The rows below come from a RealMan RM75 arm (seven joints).
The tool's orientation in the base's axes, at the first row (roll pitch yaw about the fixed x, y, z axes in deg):
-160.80 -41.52 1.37
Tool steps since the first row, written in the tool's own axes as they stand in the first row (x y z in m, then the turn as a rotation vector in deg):
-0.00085 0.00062 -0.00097 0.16 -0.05 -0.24
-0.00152 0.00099 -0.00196 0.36 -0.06 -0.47
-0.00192 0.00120 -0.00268 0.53 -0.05 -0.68
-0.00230 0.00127 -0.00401 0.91 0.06 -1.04
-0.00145 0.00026 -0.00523 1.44 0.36 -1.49
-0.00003 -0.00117 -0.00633 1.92 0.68 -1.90
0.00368 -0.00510 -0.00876 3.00 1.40 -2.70
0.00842 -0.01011 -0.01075 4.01 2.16 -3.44
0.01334 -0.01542 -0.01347 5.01 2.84 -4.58
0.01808 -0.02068 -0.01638 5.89 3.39 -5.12
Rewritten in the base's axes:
-0.00109 -0.00093 -0.00003 -0.04 -0.03 0.29
-0.00211 -0.00163 0.00013 -0.04 -0.10 0.59
-0.00280 -0.00208 0.00033 -0.04 -0.18 0.84
-0.00389 -0.00261 0.00100 0.05 -0.40 1.32
-0.00425 -0.00207 0.00267 0.24 -0.82 1.92
-0.00422 -0.00108 0.00474 0.43 -1.26 2.45
-0.00389 0.00184 0.00989 0.91 -2.19 3.55
-0.00277 0.00595 0.01567 1.40 -3.14 4.56
-0.00205 0.01009 0.02216 1.60 -4.15 5.86
-0.00156 0.01411 0.02866 2.06 -4.84 6.69

